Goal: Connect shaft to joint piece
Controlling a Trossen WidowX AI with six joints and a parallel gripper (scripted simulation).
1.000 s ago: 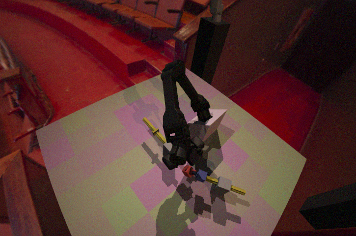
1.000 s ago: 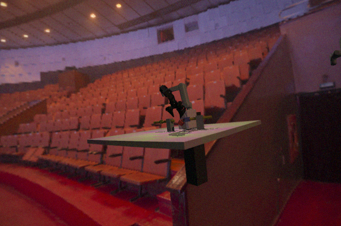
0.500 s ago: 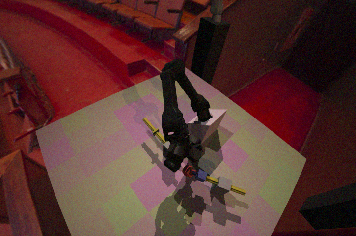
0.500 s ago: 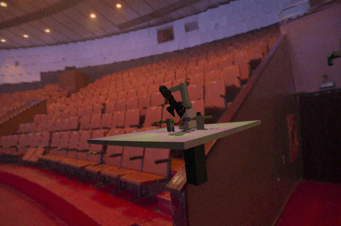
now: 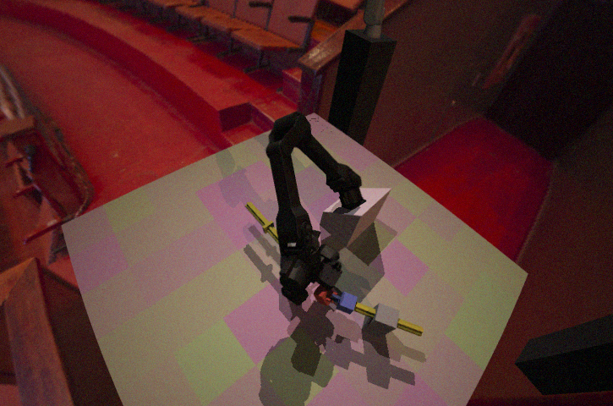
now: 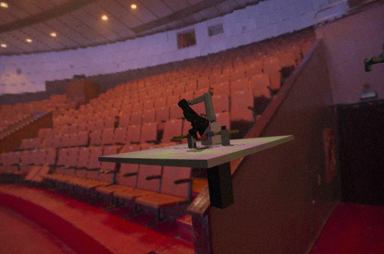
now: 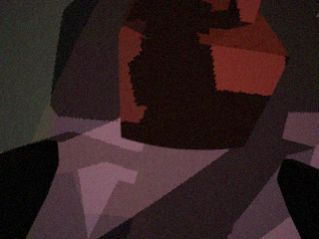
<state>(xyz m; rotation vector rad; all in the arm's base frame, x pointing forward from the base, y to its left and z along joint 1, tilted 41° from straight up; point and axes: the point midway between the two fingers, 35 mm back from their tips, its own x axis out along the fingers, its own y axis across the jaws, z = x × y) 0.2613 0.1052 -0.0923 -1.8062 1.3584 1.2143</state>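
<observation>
My gripper tip is 4 cm to the right of the red square joint piece, 1 cm below it and 1 cm past it.
</observation>
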